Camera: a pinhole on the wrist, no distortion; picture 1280 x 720 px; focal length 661.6 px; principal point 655.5 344.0 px. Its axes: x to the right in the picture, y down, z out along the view. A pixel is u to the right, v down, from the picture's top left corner.
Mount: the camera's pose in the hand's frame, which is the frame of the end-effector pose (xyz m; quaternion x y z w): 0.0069 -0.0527 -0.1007 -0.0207 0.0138 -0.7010 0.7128
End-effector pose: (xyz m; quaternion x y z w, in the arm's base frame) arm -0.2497 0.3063 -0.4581 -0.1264 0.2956 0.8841 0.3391
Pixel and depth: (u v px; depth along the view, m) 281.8 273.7 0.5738
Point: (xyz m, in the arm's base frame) -0.4235 0.4127 0.0506
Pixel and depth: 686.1 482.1 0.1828
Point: -0.2519 0.4183 -0.4431
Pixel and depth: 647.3 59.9 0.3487
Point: -0.1309 0.4235 -0.2233
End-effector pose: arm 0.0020 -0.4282 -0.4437 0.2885 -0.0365 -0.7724 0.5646
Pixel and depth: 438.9 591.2 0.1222
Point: -0.0276 -0.4810 -0.4556
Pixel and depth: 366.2 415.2 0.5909
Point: -0.0712 -0.7198 0.0013
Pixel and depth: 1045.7 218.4 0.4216
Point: -0.4015 -0.3657 -0.2668
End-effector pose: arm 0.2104 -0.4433 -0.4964 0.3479 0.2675 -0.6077 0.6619
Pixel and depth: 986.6 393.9 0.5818
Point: -0.1467 -0.8796 -0.3116
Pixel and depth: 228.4 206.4 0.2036
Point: 0.2793 -0.5059 -0.4004
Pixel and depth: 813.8 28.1 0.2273
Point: 0.0852 -0.4938 -0.3601
